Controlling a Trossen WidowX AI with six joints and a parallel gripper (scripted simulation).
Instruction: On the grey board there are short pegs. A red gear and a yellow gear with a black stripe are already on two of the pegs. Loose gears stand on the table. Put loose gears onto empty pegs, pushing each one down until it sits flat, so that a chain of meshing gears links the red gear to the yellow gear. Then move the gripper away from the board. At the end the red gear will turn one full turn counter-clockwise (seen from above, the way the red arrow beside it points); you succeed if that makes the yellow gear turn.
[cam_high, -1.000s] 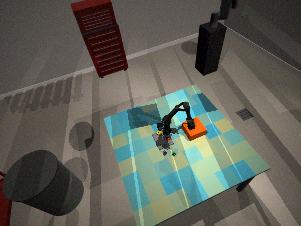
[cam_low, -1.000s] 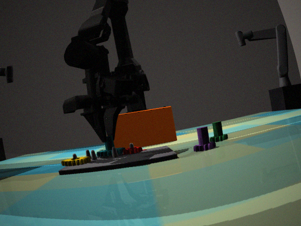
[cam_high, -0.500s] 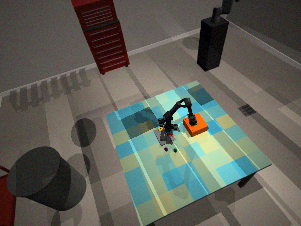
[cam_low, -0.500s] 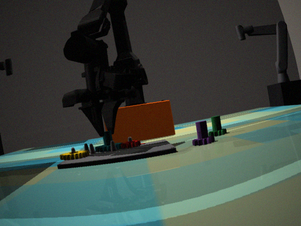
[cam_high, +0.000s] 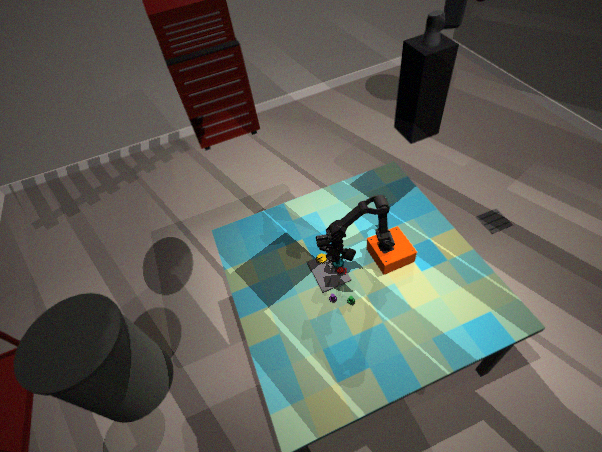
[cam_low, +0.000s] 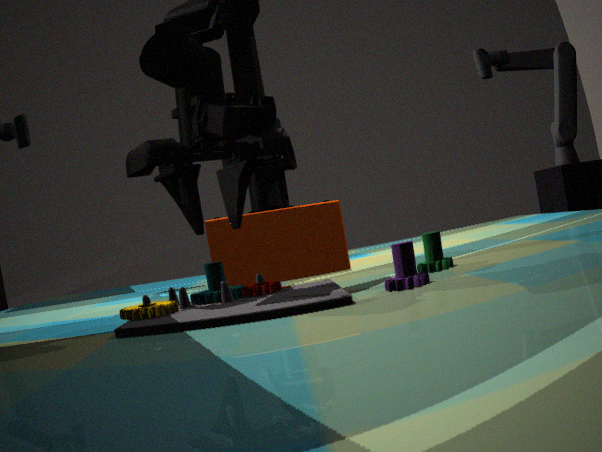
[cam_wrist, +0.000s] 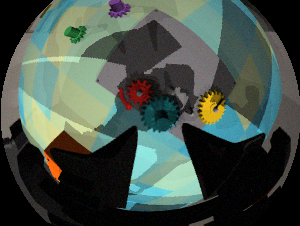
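The teal gear lies 10 mm behind my gripper tip, 10 mm to the right of it and 60 mm below it. The rest, counted from my gripper tip: red arrow: 20 mm behind, 50 mm to the left, 70 mm below; then yellow gear: 60 mm ahead, 80 mm to the right, 60 mm below; then red gear: 30 mm to the left, 60 mm below.
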